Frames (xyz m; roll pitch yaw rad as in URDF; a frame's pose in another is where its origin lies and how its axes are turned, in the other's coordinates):
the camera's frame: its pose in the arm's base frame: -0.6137 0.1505 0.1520 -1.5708 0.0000 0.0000
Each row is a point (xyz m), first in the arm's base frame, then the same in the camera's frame.
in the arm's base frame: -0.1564 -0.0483 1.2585
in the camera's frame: 0.4573 -1.1065 -0.1988
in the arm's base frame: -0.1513 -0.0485 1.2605
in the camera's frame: 0.4624 -1.1085 -0.1990
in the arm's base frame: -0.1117 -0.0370 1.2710
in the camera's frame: 0.5020 -1.1190 -0.1875
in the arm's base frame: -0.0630 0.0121 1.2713
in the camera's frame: 0.5507 -1.1193 -0.1384
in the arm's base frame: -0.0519 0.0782 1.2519
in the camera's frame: 0.5618 -1.0999 -0.0723
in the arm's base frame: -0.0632 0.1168 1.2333
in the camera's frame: 0.5505 -1.0813 -0.0337
